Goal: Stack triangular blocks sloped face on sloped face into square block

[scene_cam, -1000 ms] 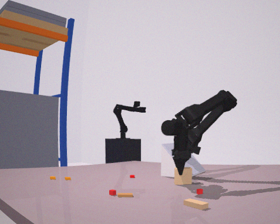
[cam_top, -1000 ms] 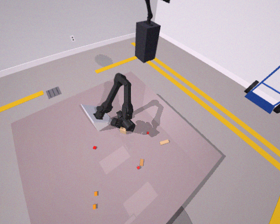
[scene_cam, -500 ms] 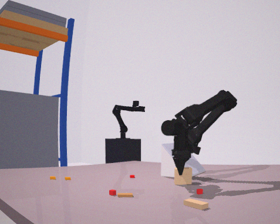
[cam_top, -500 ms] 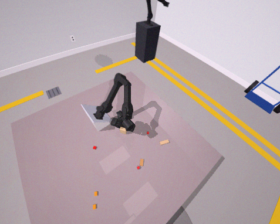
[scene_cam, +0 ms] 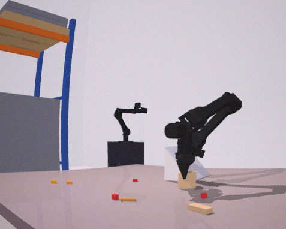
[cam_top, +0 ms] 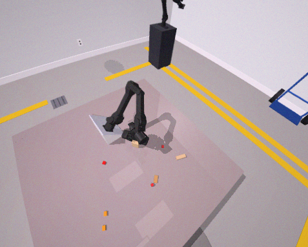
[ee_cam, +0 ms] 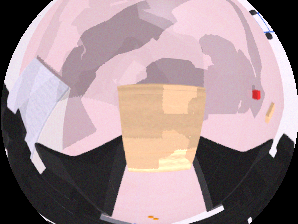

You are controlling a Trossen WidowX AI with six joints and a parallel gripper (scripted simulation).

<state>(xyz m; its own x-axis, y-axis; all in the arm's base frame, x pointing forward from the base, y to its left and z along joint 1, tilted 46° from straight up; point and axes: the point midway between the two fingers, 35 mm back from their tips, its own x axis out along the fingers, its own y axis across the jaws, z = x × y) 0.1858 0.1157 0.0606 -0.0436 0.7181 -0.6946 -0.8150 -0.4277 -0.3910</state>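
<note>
The tan triangular block lies 10 mm above my gripper tip.
</note>
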